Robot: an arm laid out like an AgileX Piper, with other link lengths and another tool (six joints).
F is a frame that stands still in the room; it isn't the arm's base.
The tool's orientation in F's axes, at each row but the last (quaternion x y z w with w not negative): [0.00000, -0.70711, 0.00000, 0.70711]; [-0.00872, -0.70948, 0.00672, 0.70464]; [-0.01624, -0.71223, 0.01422, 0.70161]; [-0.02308, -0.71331, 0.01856, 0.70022]
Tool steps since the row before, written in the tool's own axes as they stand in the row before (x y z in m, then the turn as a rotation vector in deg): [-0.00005, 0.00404, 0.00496, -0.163, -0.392, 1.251]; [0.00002, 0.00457, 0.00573, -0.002, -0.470, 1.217]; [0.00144, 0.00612, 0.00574, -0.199, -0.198, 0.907]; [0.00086, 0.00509, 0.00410, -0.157, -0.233, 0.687]
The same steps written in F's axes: [-0.00496, 0.00404, -0.00005, -1.251, -0.392, -0.163]; [-0.00572, 0.00459, -0.00012, -1.218, -0.467, 0.000]; [-0.00574, 0.00619, 0.00109, -0.905, -0.204, -0.204]; [-0.00408, 0.00516, 0.00048, -0.686, -0.238, -0.156]
